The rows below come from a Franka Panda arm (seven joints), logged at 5 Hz.
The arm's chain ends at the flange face. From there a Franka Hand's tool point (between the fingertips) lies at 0.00 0.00 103.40 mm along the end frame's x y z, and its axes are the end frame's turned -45 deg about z.
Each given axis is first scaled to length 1.
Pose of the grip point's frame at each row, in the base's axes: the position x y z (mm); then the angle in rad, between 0 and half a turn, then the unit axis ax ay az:
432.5, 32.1, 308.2, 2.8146, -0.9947, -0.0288, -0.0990
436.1, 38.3, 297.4, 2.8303, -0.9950, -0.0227, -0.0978
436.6, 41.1, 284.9, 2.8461, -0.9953, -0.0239, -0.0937
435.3, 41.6, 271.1, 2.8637, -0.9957, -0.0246, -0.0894
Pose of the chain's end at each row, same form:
413.6, -1.5, 404.1, 2.7638, -0.9342, 0.3556, -0.0285
417.2, 6.3, 393.9, 2.7792, -0.9319, 0.3613, -0.0304
418.5, 10.7, 382.0, 2.7969, -0.9324, 0.3602, -0.0297
417.9, 12.9, 368.9, 2.8165, -0.9327, 0.3596, -0.0292

